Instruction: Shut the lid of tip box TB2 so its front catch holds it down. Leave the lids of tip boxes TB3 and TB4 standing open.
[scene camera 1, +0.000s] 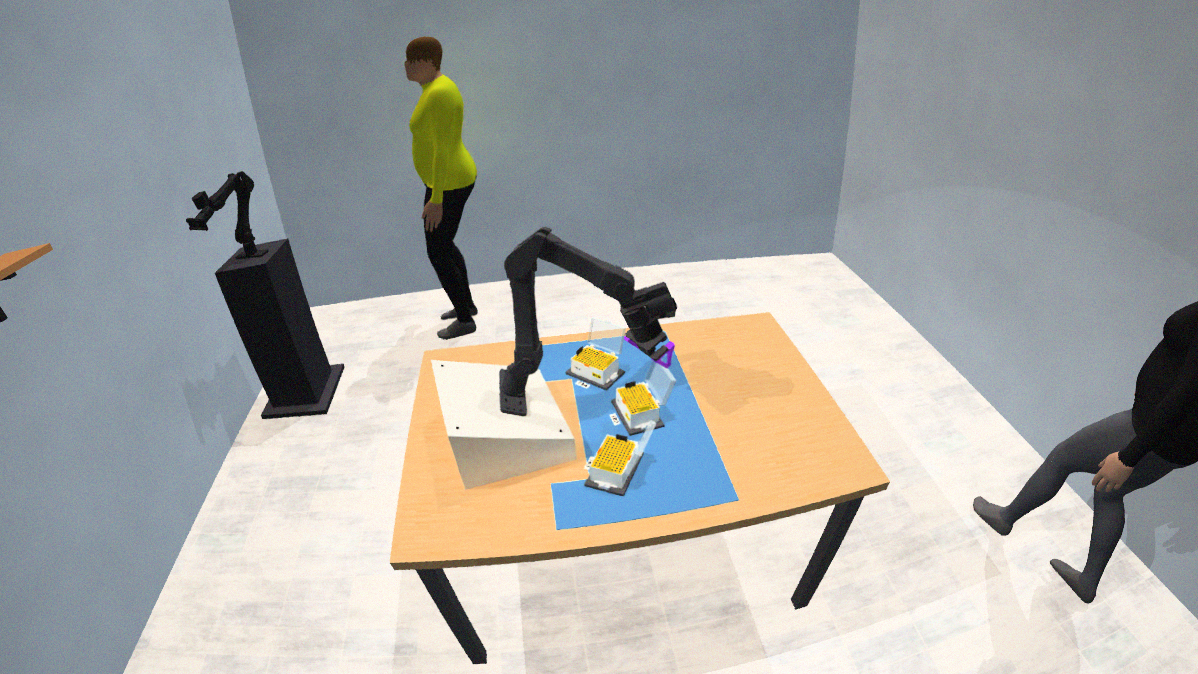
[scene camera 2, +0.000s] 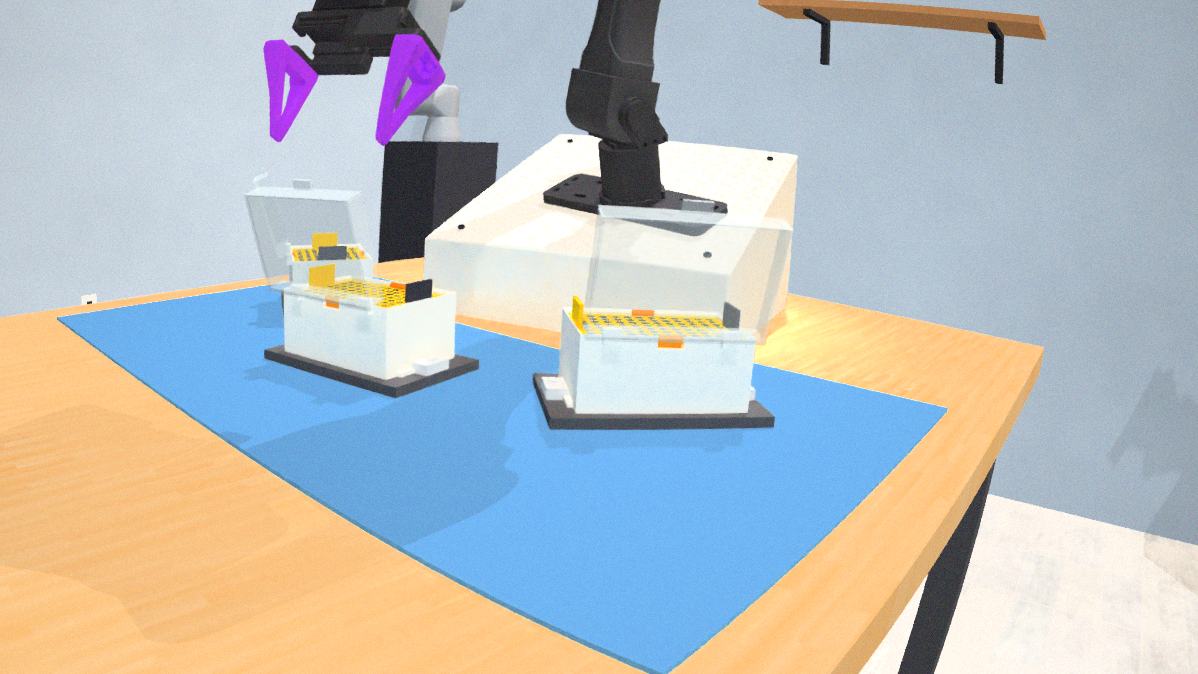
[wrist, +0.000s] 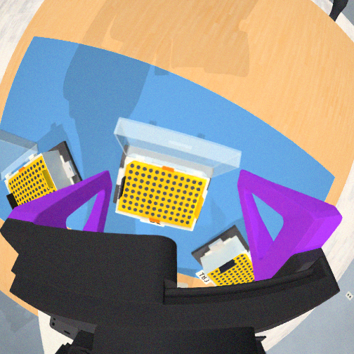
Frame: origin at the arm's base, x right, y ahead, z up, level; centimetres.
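Seen in the pictures: gripper, between the fingertips: (scene camera 1: 657, 358) (scene camera 2: 325, 140); arm's base, origin of its link: (scene camera 1: 511, 392) (scene camera 2: 633, 206).
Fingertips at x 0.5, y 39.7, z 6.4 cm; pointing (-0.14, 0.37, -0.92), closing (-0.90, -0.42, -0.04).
Note:
Offsets run from my fingertips to a thing's top centre. "spot": to the spot under its first point. Level surfaces: height alone.
TB2, a white tip box with a yellow rack {dx +1.1, dy -6.7, dz -11.6 cm} (scene camera 1: 638, 404) (scene camera 2: 335, 335) (wrist: 165, 192), is the middle one. Its clear lid {spot: dx +0.9, dy +1.8, dz -8.1 cm} (scene camera 1: 663, 383) (wrist: 175, 142) stands open on the side away from the arm's base. TB4 (scene camera 1: 595, 366) (scene camera 2: 329, 269) (wrist: 32, 185) is farther back, its lid {spot: dx -25.8, dy -9.9, dz -8.1 cm} (scene camera 1: 606, 335) (wrist: 16, 146) open. TB3 (scene camera 1: 614, 461) (scene camera 2: 666, 373) (wrist: 232, 275) is nearer, its lid (scene camera 1: 648, 437) (scene camera 2: 686, 268) open. My purple-fingered gripper (scene camera 1: 649, 353) (scene camera 2: 330, 140) (wrist: 174, 177) is open and empty, above box height. In scene view 2, overlapping clear lids are hard to tell apart.
The boxes stand on dark base plates on a blue mat {dz -18.2 cm} (scene camera 1: 695, 477) (scene camera 2: 586, 502) (wrist: 280, 140). The mat lies on a wooden table {dz -18.5 cm} (scene camera 1: 779, 402). My arm stands on a cream sloped block (scene camera 1: 502, 452) (scene camera 2: 502, 285). Two people stand or sit near the table. Another arm tops a black pedestal (scene camera 1: 276, 326).

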